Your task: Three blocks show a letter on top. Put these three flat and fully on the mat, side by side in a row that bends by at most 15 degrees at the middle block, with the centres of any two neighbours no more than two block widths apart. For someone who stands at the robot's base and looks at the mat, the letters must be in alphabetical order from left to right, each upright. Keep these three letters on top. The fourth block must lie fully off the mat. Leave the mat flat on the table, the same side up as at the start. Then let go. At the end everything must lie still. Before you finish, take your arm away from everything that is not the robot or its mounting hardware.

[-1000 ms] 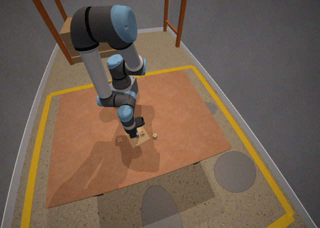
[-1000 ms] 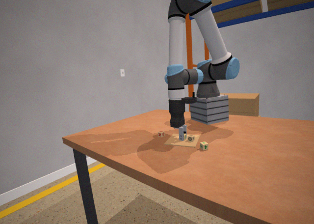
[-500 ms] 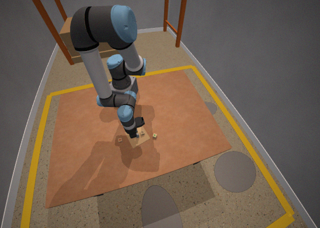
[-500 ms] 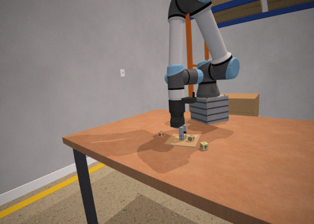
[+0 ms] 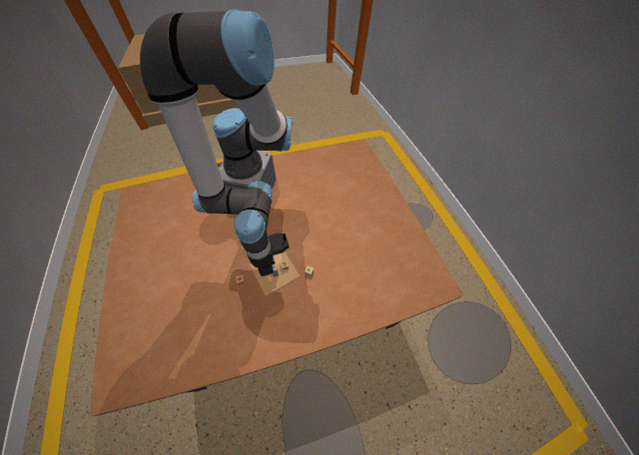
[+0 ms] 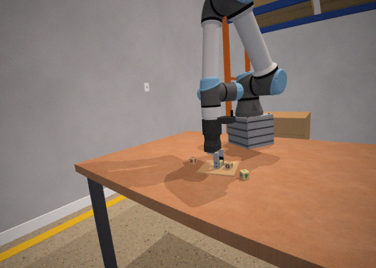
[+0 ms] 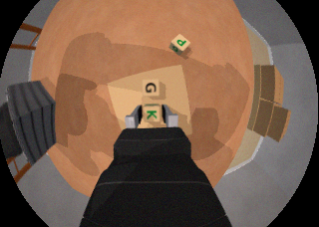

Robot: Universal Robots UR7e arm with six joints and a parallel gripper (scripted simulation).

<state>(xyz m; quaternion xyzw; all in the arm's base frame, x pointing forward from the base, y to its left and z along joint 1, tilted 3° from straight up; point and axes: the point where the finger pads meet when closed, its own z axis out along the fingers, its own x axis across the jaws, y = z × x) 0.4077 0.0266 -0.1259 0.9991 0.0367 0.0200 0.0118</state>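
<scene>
Right now the tan mat is 2 cm below my hand.
</scene>
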